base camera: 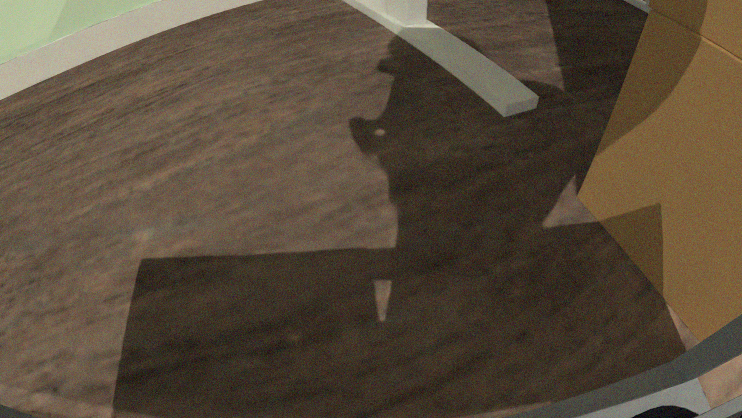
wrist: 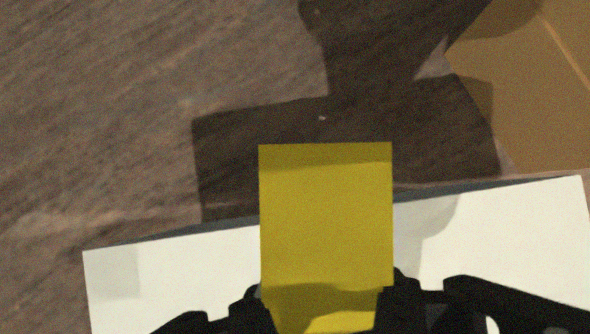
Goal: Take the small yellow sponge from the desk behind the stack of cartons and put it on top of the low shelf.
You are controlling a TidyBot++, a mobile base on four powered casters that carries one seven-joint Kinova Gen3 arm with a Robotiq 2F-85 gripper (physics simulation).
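Frame: origin at the arm's base, x ahead, y left, z up, level; millimetres.
Seen in the pictures: gripper, between the fingertips: (wrist: 323, 285).
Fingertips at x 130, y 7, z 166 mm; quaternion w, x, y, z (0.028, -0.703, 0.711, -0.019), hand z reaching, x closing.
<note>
Offsets run from my fingertips to a thing's top centre. "pt": to the spot under its first point. Level surfaces: height alone.
The small yellow sponge @[dx +13, dy -2, dz +51 mm] (wrist: 326, 225) is in the wrist view, at the lower middle, between the black fingers. My gripper (wrist: 323, 285) is shut on it and holds it above the white top of my own base. The sponge's far end sticks out past the fingertips. The stack of cartons shows in part as a brown cardboard side @[pt dx +187, dy -345, dz -399 mm] (base camera: 690, 155) (wrist: 535, 115) at the right of both views. The desk top and the low shelf do not show in these views.
A pale foot bar (base camera: 467, 64) with an upright post stands on the wooden floor @[dz -562 mm] (base camera: 233, 155) (wrist: 125, 100) at the top of the base view. My base's white top (wrist: 510, 225) crosses the lower wrist view. A pale green wall (base camera: 62, 25) is at top left. Dark shadows lie across the floor.
</note>
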